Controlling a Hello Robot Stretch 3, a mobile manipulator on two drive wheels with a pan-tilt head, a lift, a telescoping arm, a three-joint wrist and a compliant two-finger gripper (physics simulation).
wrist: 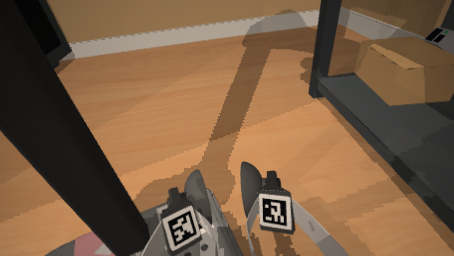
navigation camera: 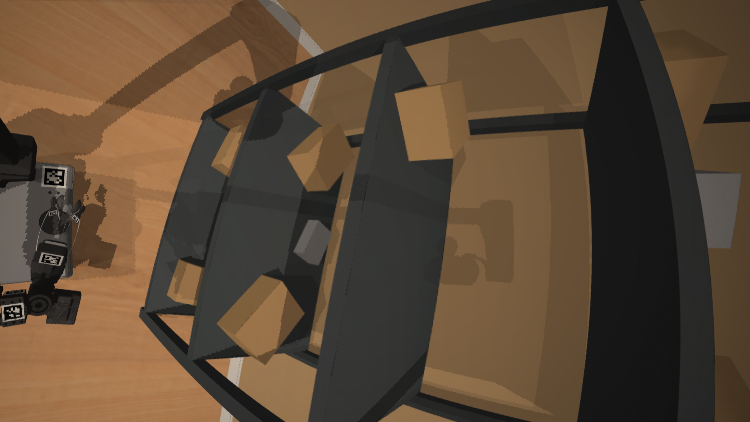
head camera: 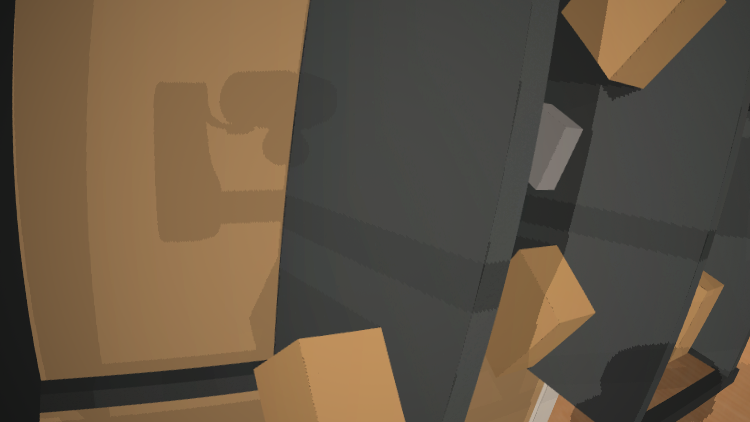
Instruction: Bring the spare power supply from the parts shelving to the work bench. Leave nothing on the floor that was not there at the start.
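Note:
The gripper (navigation camera: 70, 198) is visible, and the wrist view shows the gripper (wrist: 223, 183) too. A dark parts shelving (head camera: 407, 195) is part of the scene as well; the wrist view shows the shelving (wrist: 406, 136), and the navigation camera view shows the shelving (navigation camera: 381, 309).

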